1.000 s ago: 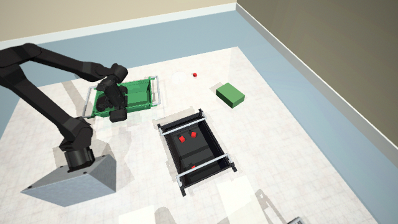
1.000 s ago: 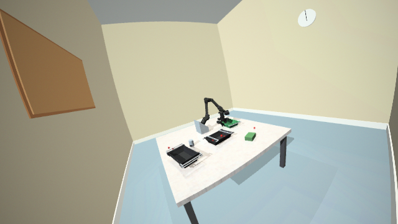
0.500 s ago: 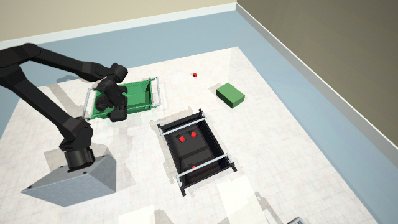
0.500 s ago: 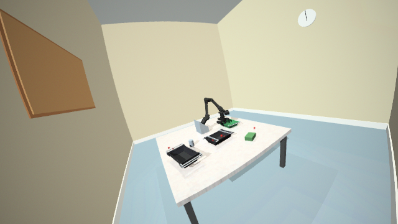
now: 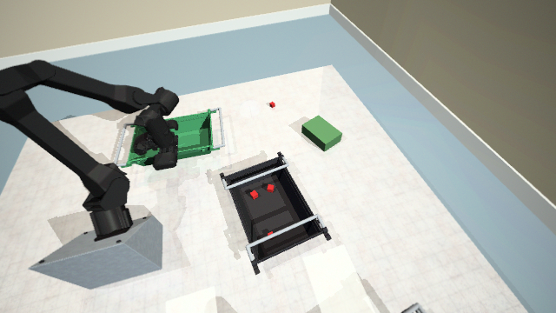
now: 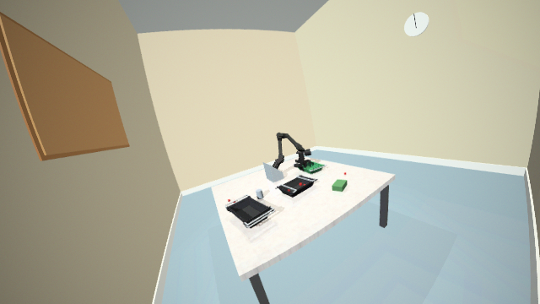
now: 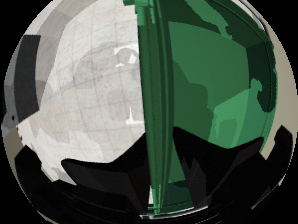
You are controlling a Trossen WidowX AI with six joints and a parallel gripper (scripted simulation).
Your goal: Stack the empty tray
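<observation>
Right now the green tray is 1 cm ahead of my gripper tip, 8 cm to the left of it and 3 cm above it. Round my gripper tip: small red marker: 40 cm ahead, 14 cm to the left, 1 cm below; grey cylinder: 8 cm ahead, 57 cm to the right, 2 cm above; dark green block: 50 cm ahead, 9 cm to the right.
</observation>
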